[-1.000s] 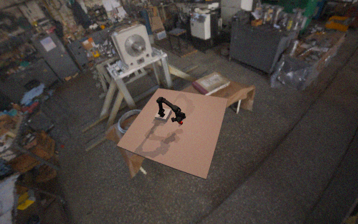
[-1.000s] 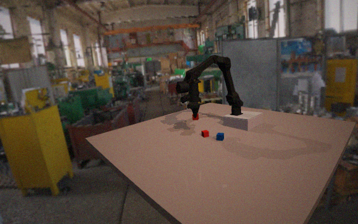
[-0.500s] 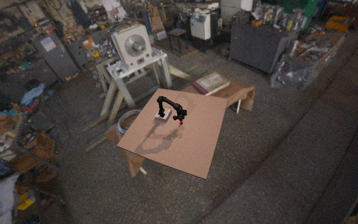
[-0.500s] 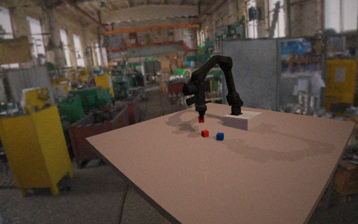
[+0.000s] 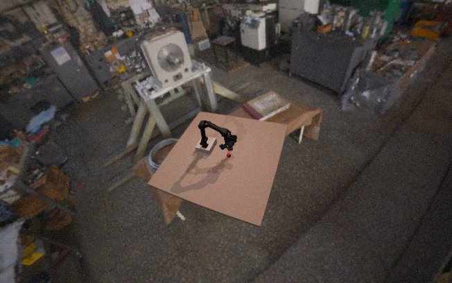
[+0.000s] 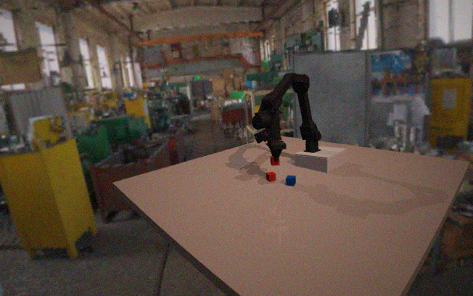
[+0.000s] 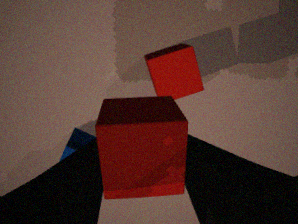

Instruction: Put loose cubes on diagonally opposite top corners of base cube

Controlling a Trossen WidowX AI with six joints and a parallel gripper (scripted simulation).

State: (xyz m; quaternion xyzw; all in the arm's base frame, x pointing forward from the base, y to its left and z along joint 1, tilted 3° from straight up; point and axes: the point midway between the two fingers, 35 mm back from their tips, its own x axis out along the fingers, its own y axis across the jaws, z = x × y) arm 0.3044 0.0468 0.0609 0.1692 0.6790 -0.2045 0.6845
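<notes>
The blue cube is 80 mm below my gripper tip, 70 mm to the left of it and 20 mm behind it.
</notes>
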